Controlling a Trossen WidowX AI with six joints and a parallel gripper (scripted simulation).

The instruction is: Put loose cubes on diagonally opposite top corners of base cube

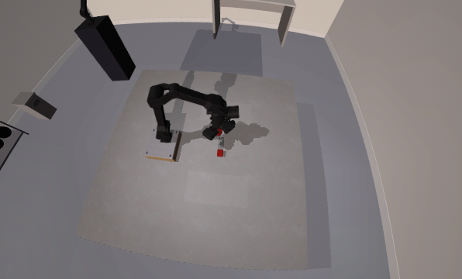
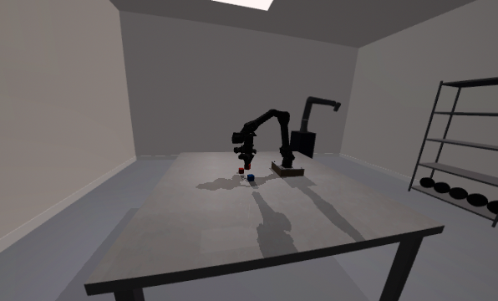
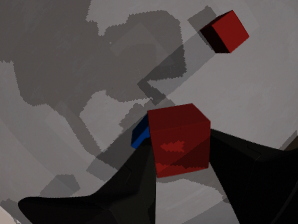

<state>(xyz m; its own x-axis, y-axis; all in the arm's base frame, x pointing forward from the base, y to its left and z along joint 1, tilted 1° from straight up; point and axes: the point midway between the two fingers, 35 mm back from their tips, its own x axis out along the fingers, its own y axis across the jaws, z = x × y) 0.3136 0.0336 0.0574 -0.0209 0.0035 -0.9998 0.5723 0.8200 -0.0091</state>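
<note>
My gripper tip is now 2 cm past the blue cube, 3 cm to the right of it and 7 cm above it. From my gripper tip the other things lie so: red cube (1 cm ahead, 10 cm to the right, 7 cm below).
</note>
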